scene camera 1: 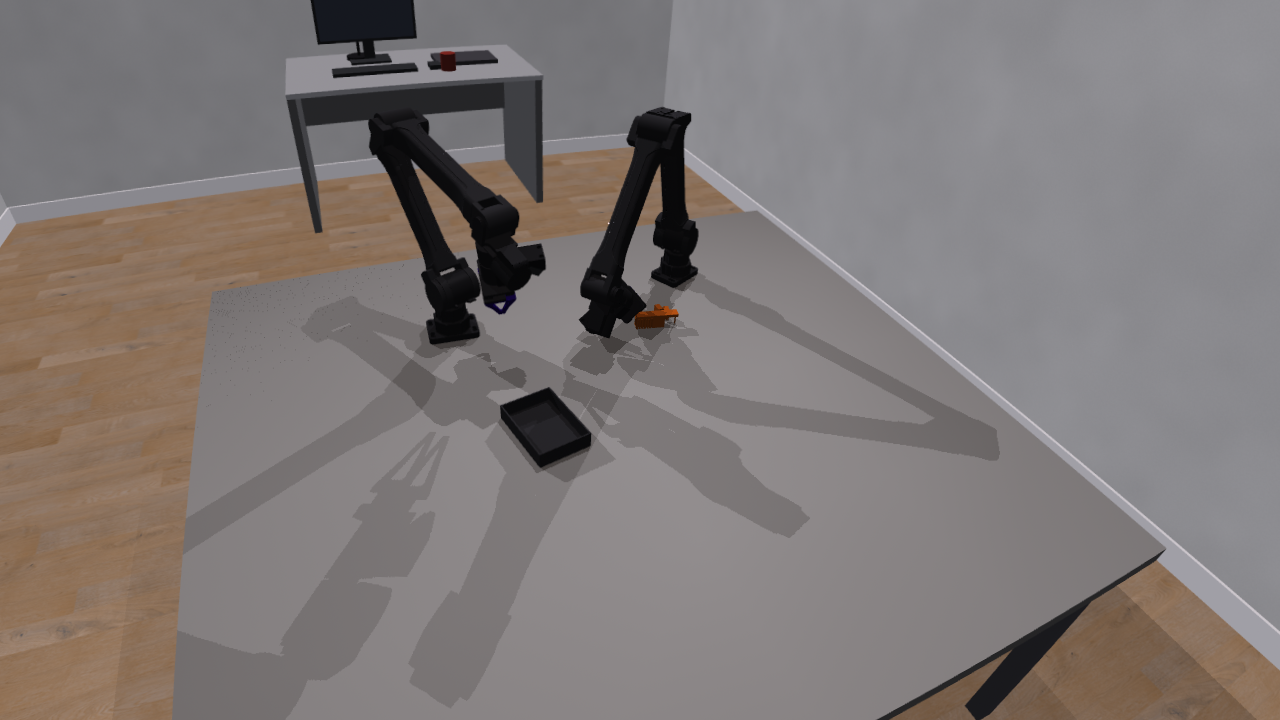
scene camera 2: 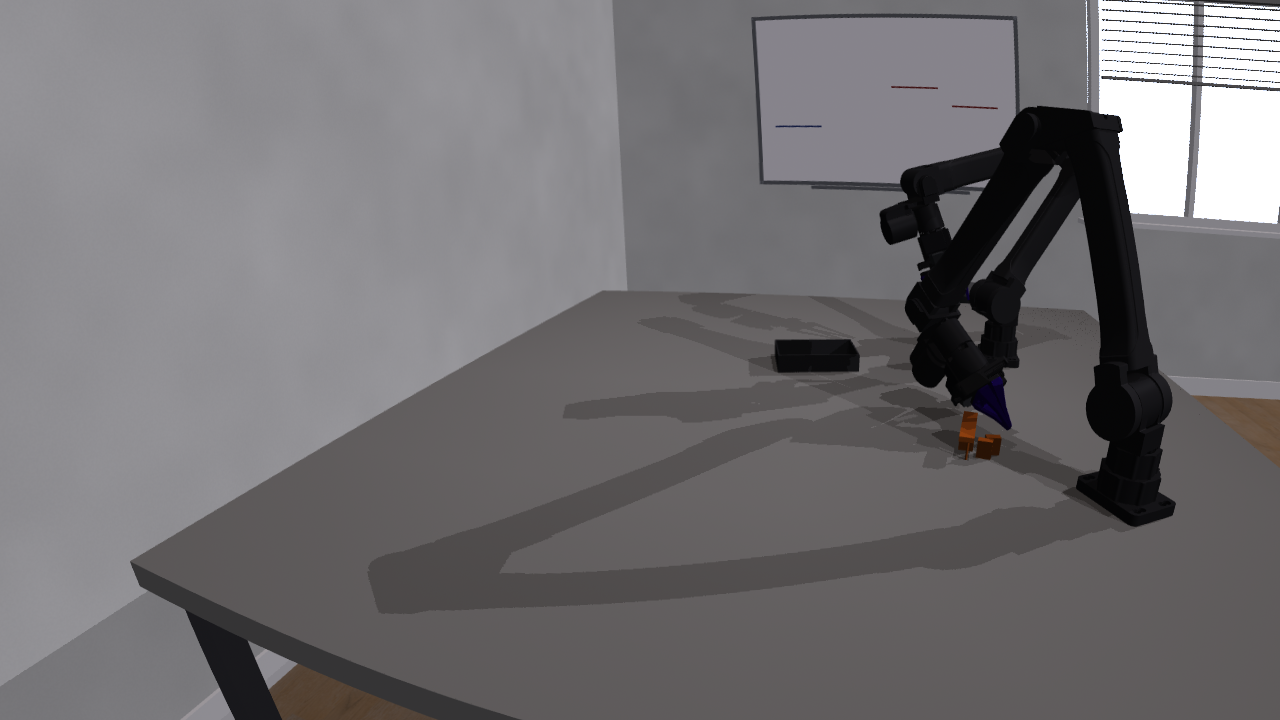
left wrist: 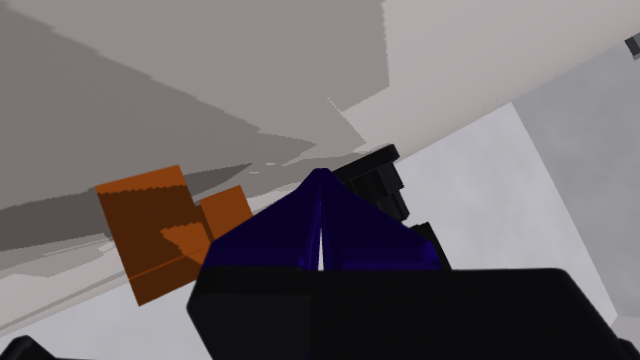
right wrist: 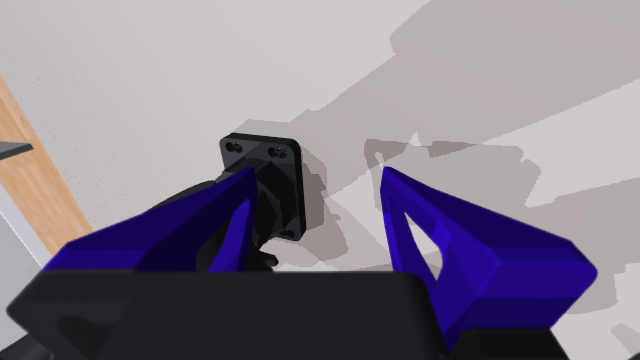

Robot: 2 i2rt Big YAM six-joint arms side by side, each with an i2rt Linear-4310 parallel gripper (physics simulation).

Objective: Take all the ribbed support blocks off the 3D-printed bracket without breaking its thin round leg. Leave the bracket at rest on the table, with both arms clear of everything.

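The orange bracket [scene camera 1: 656,318] [scene camera 2: 968,429] rests on the table near the left arm. A thin leg shows at its lower end in scene camera 2. A small orange piece [scene camera 2: 988,445] lies close beside it; whether they touch is unclear. In the left wrist view, a larger orange body [left wrist: 150,235] and a smaller orange block [left wrist: 227,212] show left of the fingers, the smaller partly hidden by them. My left gripper [scene camera 2: 1009,427] [left wrist: 321,180] is shut and empty, tips near the orange pieces. My right gripper [scene camera 1: 503,308] [right wrist: 318,178] is part open and empty, away from the bracket.
A black open tray [scene camera 1: 565,452] [scene camera 2: 816,362] stands on the table [scene camera 1: 760,608] [scene camera 2: 626,653], apart from the bracket. The right arm's base [scene camera 1: 453,329] is left of the bracket in scene camera 1. The left arm's base [scene camera 1: 674,271] [scene camera 2: 1125,499] stands close to the bracket.
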